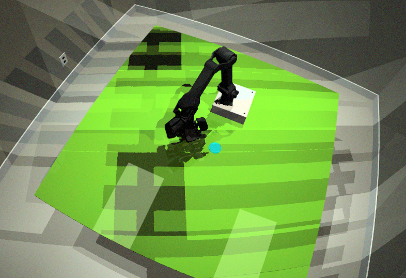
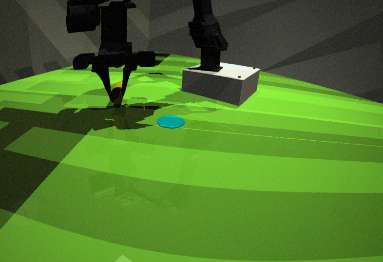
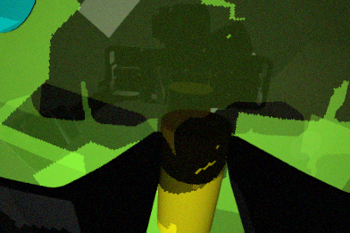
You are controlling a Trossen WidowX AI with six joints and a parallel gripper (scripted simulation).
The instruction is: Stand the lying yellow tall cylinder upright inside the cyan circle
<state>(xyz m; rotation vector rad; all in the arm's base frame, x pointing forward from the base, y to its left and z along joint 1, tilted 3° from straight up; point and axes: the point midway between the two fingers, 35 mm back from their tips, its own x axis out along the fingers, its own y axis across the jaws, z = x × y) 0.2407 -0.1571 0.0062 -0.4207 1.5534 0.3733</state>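
Now: the cyan circle 10 mm ahead of my gripper tip, 150 mm to the left of it and 30 mm below it. The rest, counted from my gripper tip: yellow cylinder 20 mm behind, 10 mm to the right.
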